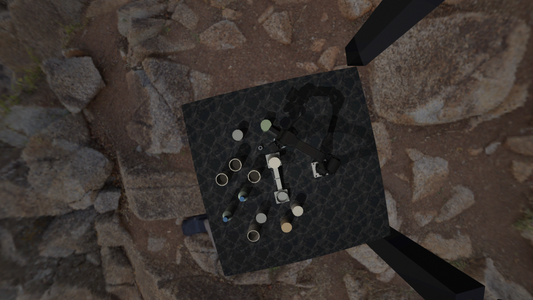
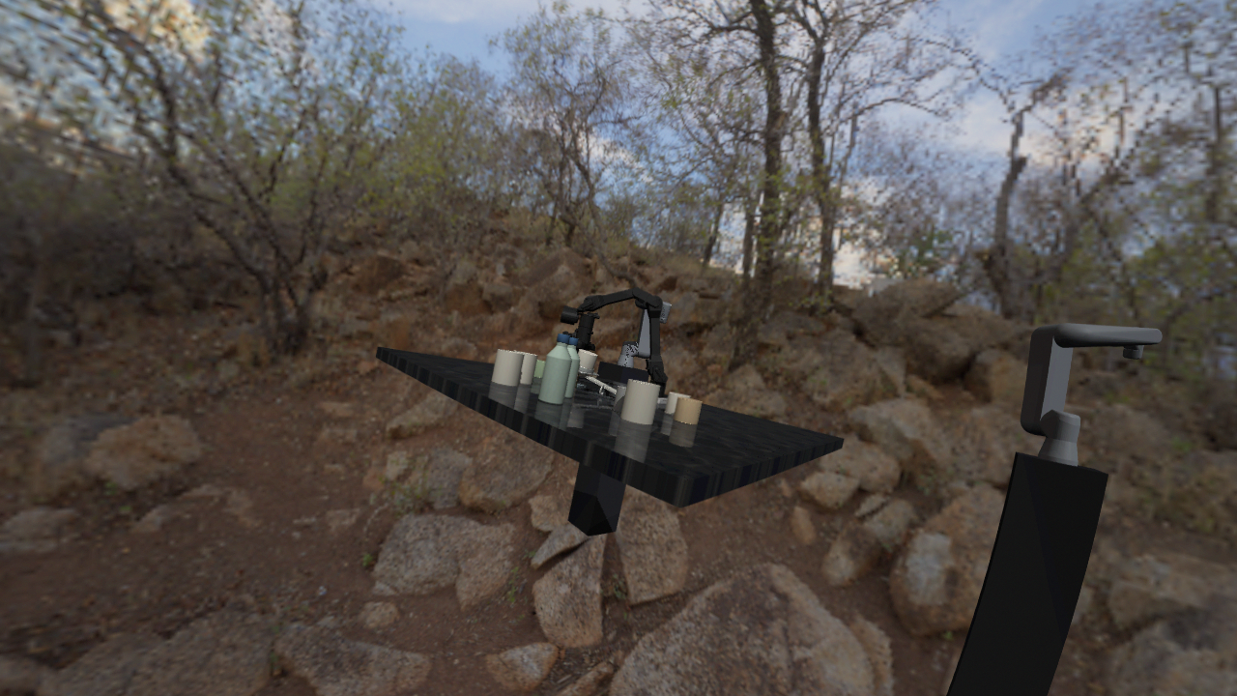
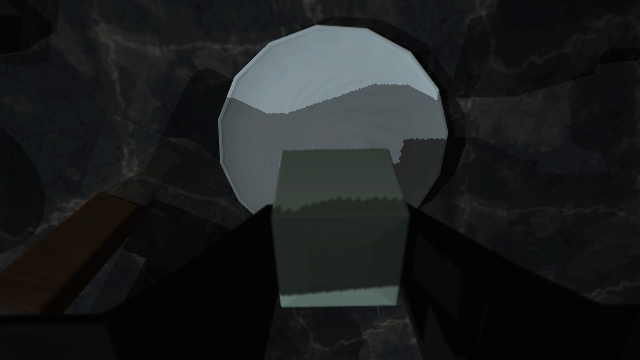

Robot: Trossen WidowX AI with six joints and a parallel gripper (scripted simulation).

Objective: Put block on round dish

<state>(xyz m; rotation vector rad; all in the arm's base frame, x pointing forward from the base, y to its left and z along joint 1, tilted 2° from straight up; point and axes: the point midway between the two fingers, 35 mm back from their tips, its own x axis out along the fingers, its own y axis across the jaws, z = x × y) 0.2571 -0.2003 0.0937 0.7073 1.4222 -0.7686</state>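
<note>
My gripper tip is 7 cm above the pale blue round dish. From my gripper tip the other things lie so: pale green block (1 cm above); then green disc (8 cm ahead, 11 cm to the right, 4 cm below); then cream cup (6 cm ahead, 11 cm to the left, 4 cm above).
</note>
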